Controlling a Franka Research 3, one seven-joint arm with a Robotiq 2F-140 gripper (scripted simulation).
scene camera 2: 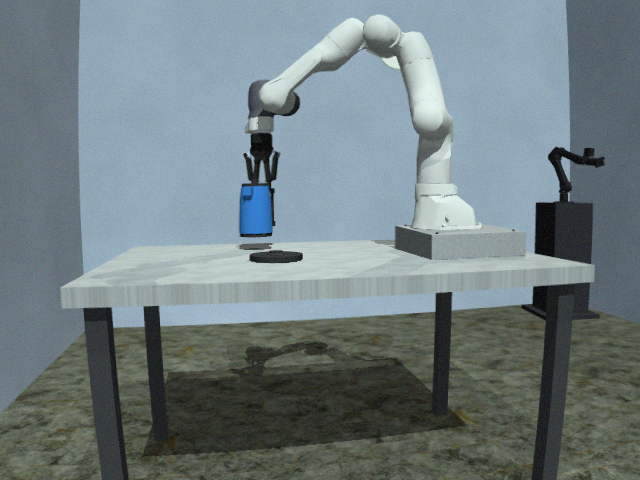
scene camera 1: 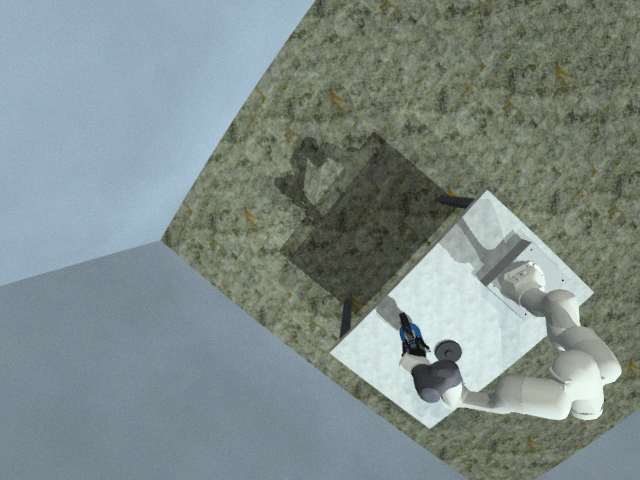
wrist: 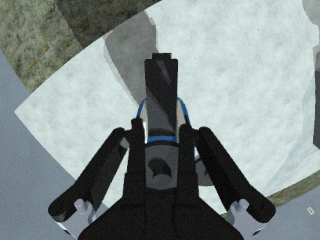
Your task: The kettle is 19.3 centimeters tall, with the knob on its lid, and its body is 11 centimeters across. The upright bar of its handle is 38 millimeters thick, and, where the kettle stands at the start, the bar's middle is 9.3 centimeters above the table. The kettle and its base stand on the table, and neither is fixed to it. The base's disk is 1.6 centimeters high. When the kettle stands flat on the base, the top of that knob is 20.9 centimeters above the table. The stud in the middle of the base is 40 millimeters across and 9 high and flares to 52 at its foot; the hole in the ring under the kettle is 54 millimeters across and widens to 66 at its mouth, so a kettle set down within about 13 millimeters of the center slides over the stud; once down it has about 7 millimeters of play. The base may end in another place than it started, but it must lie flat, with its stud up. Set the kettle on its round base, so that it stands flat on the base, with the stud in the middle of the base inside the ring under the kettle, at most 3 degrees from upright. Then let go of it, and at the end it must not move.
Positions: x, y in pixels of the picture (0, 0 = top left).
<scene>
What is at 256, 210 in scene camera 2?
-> A blue kettle.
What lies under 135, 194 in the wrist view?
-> My gripper.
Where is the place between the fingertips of my gripper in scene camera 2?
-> At 262, 201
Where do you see a blue kettle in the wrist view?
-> At 161, 72
</scene>
